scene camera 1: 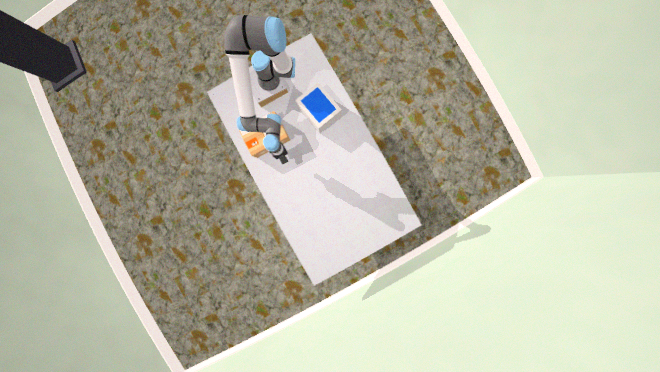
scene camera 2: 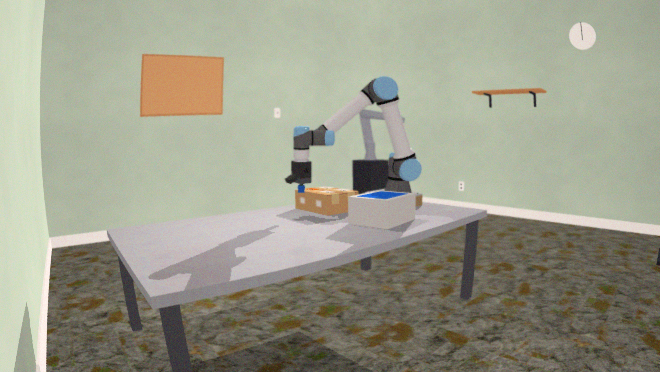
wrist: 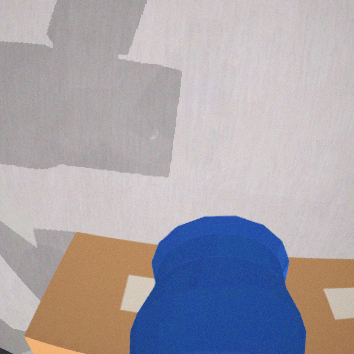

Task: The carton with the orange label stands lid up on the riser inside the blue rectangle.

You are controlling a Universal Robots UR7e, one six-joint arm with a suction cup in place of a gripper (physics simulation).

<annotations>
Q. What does the white riser with blue rectangle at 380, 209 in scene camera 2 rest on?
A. The table.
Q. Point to my suction cup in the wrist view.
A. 216, 277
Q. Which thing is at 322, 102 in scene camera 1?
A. A white riser with blue rectangle.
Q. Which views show the white riser with blue rectangle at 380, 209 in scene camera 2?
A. Scene camera 1 and scene camera 2 only.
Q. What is my suction cup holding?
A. Nothing.
</annotations>
